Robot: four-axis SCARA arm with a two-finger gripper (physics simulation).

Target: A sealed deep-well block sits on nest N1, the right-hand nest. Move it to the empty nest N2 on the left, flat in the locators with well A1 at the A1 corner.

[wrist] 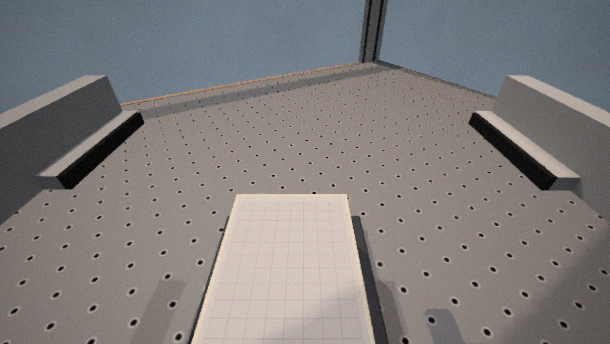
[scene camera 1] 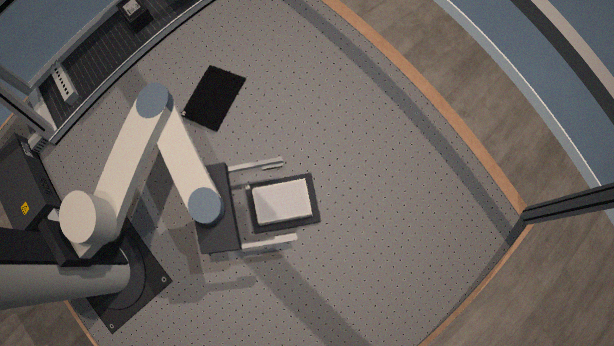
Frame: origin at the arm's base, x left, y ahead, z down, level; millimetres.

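Where they show: gripper, fingertip midpoint: [wrist: 306, 98] [scene camera 1: 289, 198]; arm's base, origin of the base link: [scene camera 1: 112, 267].
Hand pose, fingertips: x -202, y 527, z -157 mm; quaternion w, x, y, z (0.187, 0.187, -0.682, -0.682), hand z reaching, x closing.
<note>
Things, the pixels of their centre, and the offset from my fingertips. "*": a spot on its surface instead. Level surfaces: height alone.
- sealed deep-well block, body centre: [wrist: 288, 287] [scene camera 1: 281, 202] dx +19, dy -12, dz +112 mm
- dark nest N1, surface spot: [wrist: 369, 280] * dx -38, dy -25, dz +133 mm
- empty nest N2, body centre: [scene camera 1: 212, 96] dx +358, dy +30, dz +137 mm
- perforated table, its level: dz +144 mm
- dark tray, its level: dz +96 mm
- white slotted rack, surface spot: [scene camera 1: 65, 85] * dx +735, dy -316, dz +49 mm
- black box, surface spot: [scene camera 1: 134, 12] * dx +744, dy +0, dz +24 mm
- frame post, body centre: [scene camera 1: 577, 203] dx -503, dy +497, dz -133 mm
The sealed deep-well block [scene camera 1: 282, 201] [wrist: 291, 260] is a white slab with a pale gridded top. It lies flat on the dark nest N1 [scene camera 1: 315, 200] [wrist: 369, 280], whose small white corner mark shows in the scene view. The empty nest N2 [scene camera 1: 215, 97] is a black plate at upper left of N1, with a small light mark at its lower left corner. My gripper [scene camera 1: 288, 200] [wrist: 306, 98] is open and empty. In the scene view its two fingers pass on either side of the block and nest, apart from both. Their height above the block is hard to tell.
The perforated table [scene camera 1: 380, 210] [wrist: 310, 165] carries both nests. The arm's base plate [scene camera 1: 150, 285] is at lower left. A dark tray [scene camera 1: 105, 55] at upper left holds a white slotted rack [scene camera 1: 65, 85] and a black box [scene camera 1: 134, 12]. A frame post [scene camera 1: 570, 204] [wrist: 372, 30] stands at the table's corner.
</note>
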